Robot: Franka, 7 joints.
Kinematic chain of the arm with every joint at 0, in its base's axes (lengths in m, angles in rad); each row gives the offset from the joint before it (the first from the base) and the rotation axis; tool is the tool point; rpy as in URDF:
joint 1: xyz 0 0 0.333 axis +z
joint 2: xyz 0 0 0 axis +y
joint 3: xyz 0 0 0.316 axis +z
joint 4: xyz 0.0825 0 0 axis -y
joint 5: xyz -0.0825 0 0.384 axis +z
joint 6: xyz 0 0 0 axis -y
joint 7: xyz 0.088 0 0 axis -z
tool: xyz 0 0 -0.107 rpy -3.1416 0 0
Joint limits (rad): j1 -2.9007..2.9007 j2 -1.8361..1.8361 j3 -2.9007..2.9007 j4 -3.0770..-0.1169 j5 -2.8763..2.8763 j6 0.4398..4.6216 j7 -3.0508..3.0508
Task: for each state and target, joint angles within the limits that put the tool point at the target. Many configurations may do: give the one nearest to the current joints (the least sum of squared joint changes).
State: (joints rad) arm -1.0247 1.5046 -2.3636 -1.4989 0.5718 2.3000 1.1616
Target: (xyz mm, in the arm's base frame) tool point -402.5 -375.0 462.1
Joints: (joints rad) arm -1.0392 1.6106 -1.8703 -2.0450 0.5730 2.0326 1.1616
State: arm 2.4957 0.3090 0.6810 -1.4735 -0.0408 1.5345 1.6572
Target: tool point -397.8 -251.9 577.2
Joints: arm 2.7624 -0.1505 0.8850 -1.7275 0.0128 1.1592 1.6572
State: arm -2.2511 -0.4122 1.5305 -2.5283 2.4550 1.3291 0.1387
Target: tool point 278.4 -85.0 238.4
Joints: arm -2.1300 -0.2463 1.5345 -3.0770 2.2547 1.0060 0.1387
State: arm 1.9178 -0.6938 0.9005 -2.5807 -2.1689 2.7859 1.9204
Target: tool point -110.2 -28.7 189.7
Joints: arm 2.0423 -0.3900 1.2631 -3.0770 -2.5640 3.4624 1.9204
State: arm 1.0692 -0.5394 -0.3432 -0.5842 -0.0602 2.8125 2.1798
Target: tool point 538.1 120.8 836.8
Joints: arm 0.8746 -0.1143 -0.5992 -1.4961 -0.0560 2.5501 2.1798
